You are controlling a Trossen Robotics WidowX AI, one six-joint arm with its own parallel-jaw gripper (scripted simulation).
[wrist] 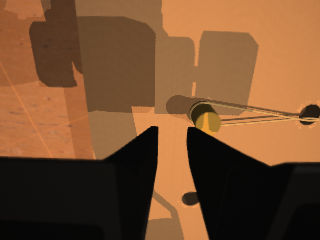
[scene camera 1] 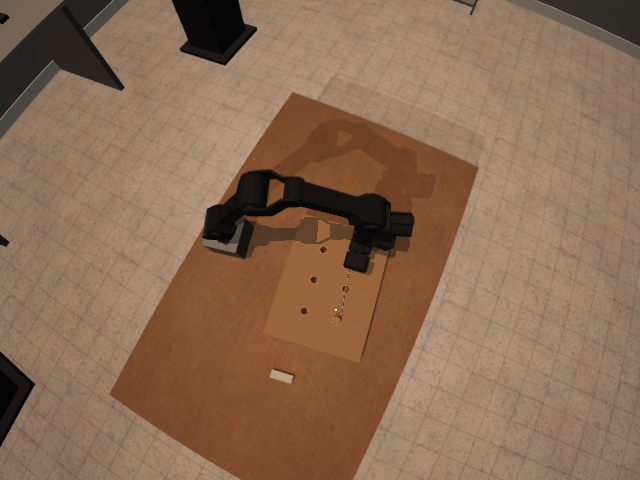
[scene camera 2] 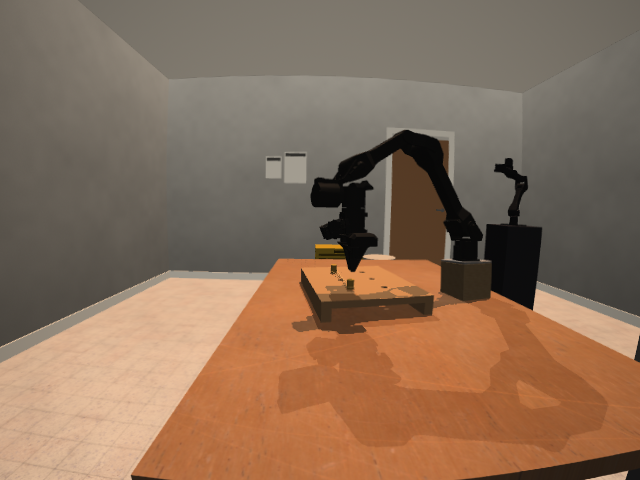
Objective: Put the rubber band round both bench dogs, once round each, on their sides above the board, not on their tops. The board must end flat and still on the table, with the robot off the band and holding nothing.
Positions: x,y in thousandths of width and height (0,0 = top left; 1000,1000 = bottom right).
Labels:
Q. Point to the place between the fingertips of my gripper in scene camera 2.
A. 549,566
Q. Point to a wooden board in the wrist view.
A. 436,298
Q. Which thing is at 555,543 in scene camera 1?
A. My gripper.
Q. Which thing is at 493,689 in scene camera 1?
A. A wooden board.

